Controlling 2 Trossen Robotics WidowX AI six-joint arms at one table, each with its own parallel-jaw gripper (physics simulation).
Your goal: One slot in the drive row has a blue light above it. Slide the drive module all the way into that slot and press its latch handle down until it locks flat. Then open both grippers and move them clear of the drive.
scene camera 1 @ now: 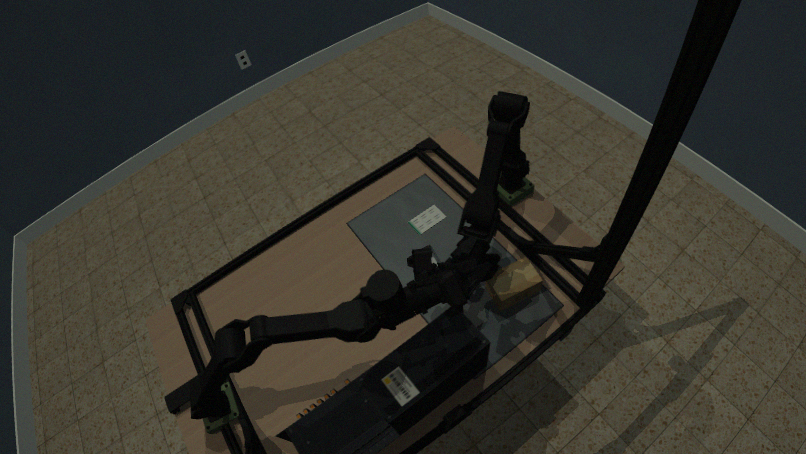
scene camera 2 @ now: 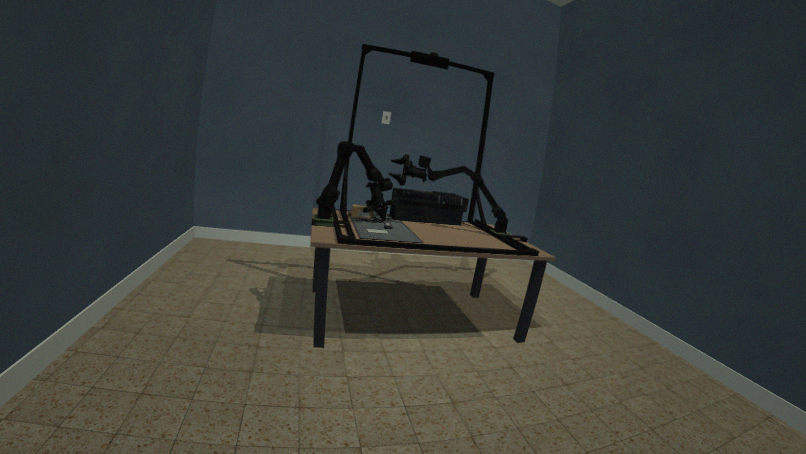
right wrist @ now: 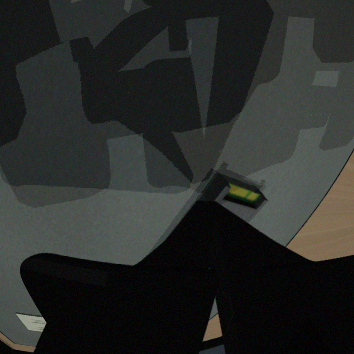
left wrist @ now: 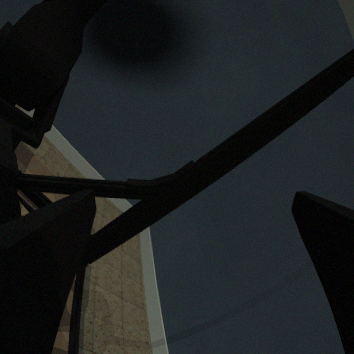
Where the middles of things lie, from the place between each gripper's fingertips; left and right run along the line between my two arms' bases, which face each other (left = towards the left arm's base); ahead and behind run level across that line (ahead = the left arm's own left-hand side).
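Labels:
There is the grey mat point(scene camera 1: 383, 229), which I see 1 cm below my right hand, 5 cm ahead of it and 3 cm to the right of it.
Measured from my left hand, the mat is 30 cm below, and it lies 19 cm ahead of that hand and 6 cm to the right of it.

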